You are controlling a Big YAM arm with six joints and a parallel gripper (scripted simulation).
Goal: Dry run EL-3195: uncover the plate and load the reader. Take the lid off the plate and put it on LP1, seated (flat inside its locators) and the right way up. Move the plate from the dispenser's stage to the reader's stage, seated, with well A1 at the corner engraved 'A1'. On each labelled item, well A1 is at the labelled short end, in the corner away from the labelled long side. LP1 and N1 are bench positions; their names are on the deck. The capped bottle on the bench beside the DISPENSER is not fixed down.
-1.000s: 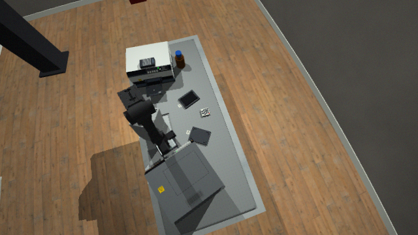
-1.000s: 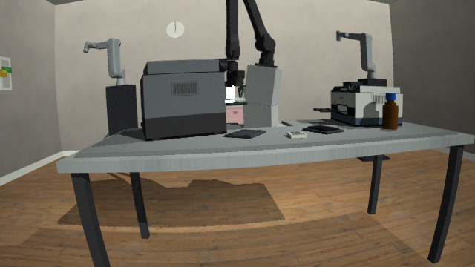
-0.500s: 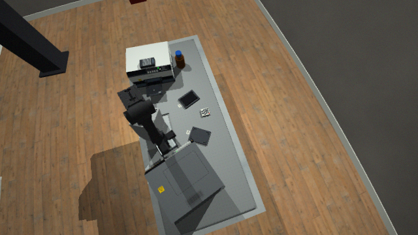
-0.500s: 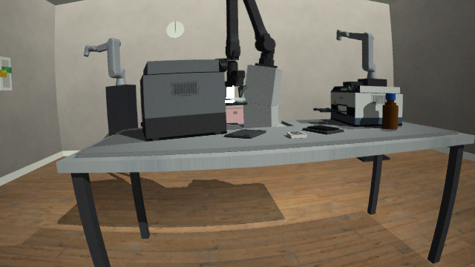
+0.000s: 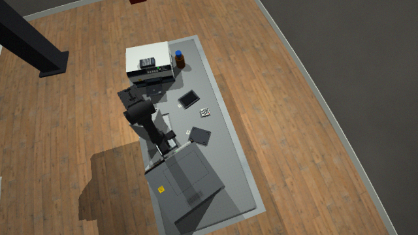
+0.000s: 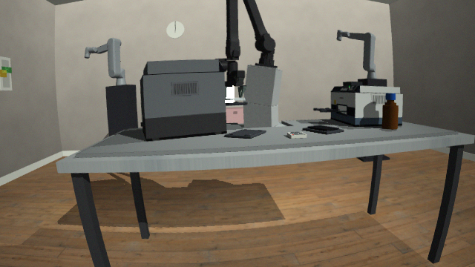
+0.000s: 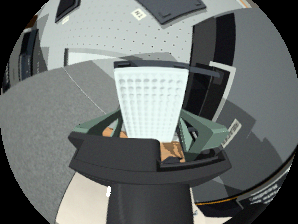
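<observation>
The lidded plate lies right at my hand. The rest, counted from my hand: brown capped bottle 810 mm to the left, 200 mm ahead, 40 mm below.
</observation>
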